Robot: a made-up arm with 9 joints.
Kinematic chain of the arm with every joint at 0, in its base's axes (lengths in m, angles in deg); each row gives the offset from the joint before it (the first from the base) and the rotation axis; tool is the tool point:
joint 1: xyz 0 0 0.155 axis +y
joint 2: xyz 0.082 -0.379 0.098 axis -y
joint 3: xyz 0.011 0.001 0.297 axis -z
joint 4: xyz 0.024 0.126 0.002 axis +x
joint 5: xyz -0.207 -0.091 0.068 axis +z
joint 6: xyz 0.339 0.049 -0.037 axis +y
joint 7: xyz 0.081 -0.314 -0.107 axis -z
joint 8: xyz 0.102 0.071 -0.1 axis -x
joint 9: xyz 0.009 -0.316 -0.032 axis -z
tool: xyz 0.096 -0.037 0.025
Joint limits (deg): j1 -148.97..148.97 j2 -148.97..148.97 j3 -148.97..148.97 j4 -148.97..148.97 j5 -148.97..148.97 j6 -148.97..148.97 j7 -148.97..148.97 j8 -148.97..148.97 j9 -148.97..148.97
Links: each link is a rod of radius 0.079 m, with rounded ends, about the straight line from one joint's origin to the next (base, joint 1, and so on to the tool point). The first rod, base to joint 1, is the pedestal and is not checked.
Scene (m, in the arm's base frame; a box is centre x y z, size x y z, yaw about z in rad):
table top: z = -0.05
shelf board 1: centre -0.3 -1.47 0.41 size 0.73 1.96 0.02 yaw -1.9
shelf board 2: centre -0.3 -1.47 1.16 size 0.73 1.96 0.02 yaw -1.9
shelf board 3: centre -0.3 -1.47 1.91 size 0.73 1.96 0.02 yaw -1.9
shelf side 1: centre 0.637 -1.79 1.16 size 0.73 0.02 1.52 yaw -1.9
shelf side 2: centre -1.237 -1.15 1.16 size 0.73 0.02 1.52 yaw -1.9
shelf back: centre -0.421 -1.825 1.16 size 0.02 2 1.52 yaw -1.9
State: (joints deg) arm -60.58 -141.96 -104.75 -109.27 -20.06 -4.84 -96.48 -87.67 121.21
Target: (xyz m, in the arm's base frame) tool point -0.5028 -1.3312 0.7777
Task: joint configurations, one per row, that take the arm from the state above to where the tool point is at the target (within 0.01 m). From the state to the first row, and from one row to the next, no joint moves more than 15 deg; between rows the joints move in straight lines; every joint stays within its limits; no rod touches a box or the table.
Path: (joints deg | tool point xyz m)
1: -63.90 -140.62 -109.79 -114.94 -22.12 -18.48 -99.76 -74.67 120.26 | 0.9089 -0.0670 0.5078
2: -67.22 -139.28 -114.83 -120.61 -24.19 -32.13 -103.04 -61.68 119.31 | 0.7896 -0.0378 0.8605
3: -70.54 -137.93 -119.86 -126.28 -26.25 -45.77 -106.33 -48.68 118.36 | 0.5421 -0.1273 1.1457
4: -73.86 -136.59 -124.90 -131.96 -28.32 -59.42 -109.61 -35.68 117.42 | 0.2271 -0.3053 1.2778
5: -77.17 -135.25 -129.94 -137.63 -30.38 -73.06 -112.89 -22.69 116.47 | -0.0675 -0.5144 1.2278
6: -80.49 -133.91 -134.98 -143.30 -32.45 -86.70 -116.17 -9.69 115.52 | -0.2638 -0.6947 1.0329
7: -83.81 -132.56 -140.02 -148.97 -34.51 -100.35 -119.46 3.30 114.57 | -0.3231 -0.8051 0.7777
8: -90.61 -125.85 -143.00 -148.97 -44.97 -94.24 -109.02 -7.97 116.76 | -0.4479 -0.9736 0.7907
9: -97.40 -119.13 -145.99 -148.97 -55.43 -88.12 -98.58 -19.25 118.95 | -0.5099 -1.1609 0.7810
10: -104.19 -112.41 -148.97 -148.97 -65.88 -82.01 -88.14 -30.53 121.15 | -0.5028 -1.3312 0.7777

